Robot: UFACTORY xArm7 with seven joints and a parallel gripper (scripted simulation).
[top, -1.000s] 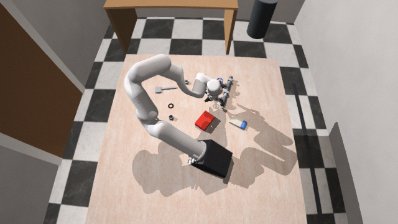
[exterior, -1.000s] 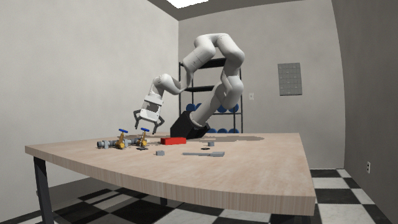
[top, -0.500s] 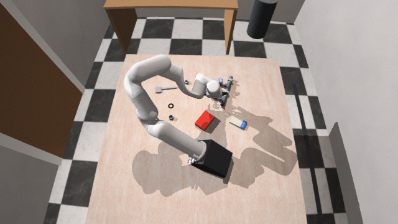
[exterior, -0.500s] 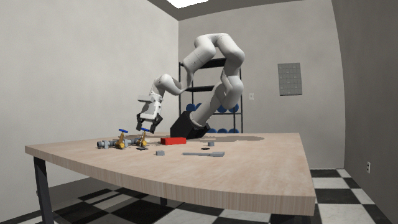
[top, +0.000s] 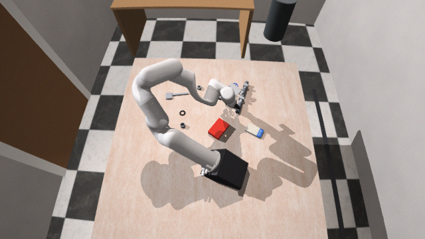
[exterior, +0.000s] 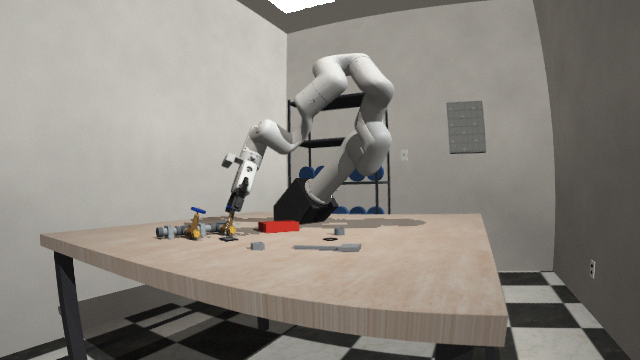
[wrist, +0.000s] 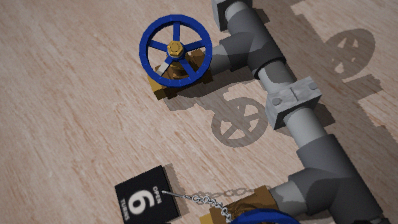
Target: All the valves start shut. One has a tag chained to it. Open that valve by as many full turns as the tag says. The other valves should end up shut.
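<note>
Right now my hand is 7 cm short of the black tag, 6 cm to the right of it and 8 cm above it. Also, from my hand: red block: 17 cm behind, 2 cm to the left, 7 cm below; then white box: 12 cm behind, 20 cm to the right, 8 cm below; then grey flat tool: 39 cm to the left, 8 cm below.
</note>
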